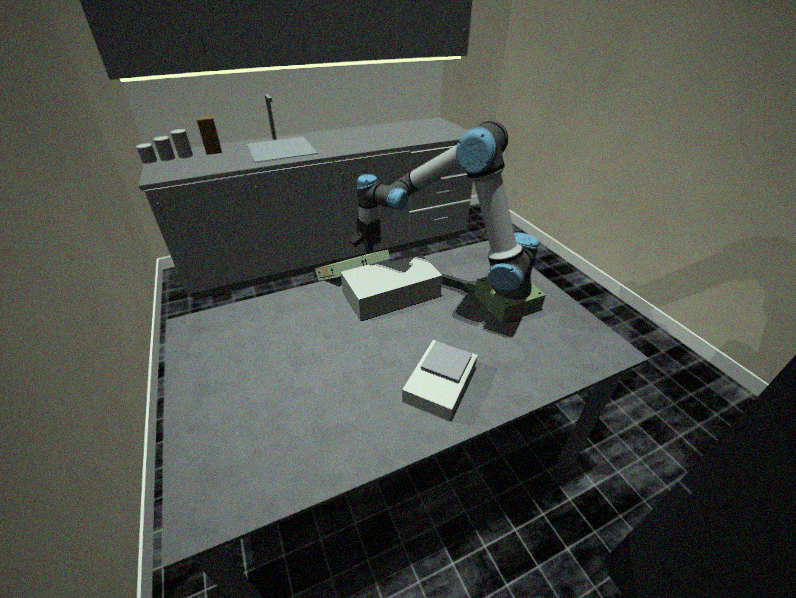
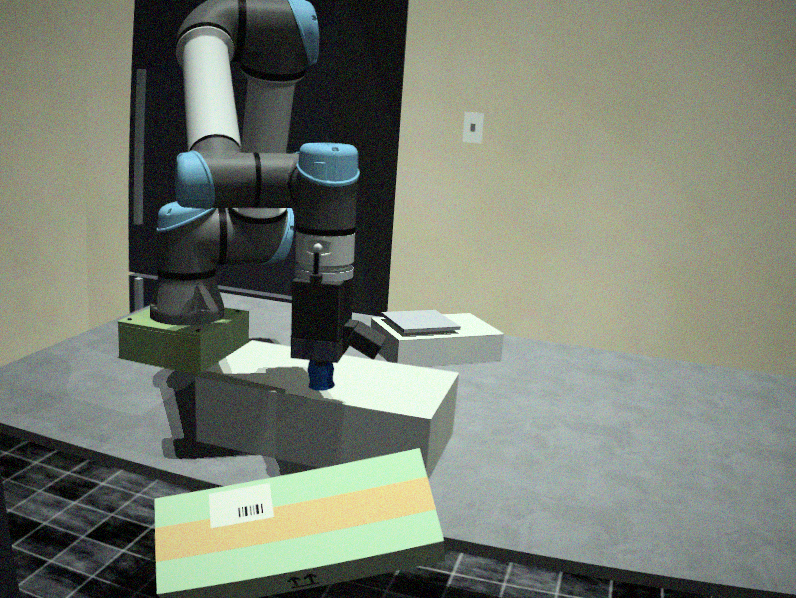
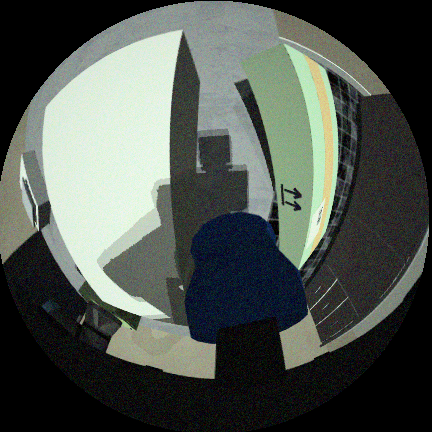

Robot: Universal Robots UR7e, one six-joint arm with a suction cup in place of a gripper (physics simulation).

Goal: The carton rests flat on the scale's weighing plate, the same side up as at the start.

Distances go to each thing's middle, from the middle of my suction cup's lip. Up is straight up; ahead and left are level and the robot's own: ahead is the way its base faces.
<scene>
Right now my suction cup is 140 mm to the right of the white block (image 3: pixel 119 140), 100 mm above it and 20 mm past it. The rest, counted from my suction cup: scale (image 1: pixel 437 384) 630 mm to the left, 120 mm below, 80 mm ahead.
</scene>
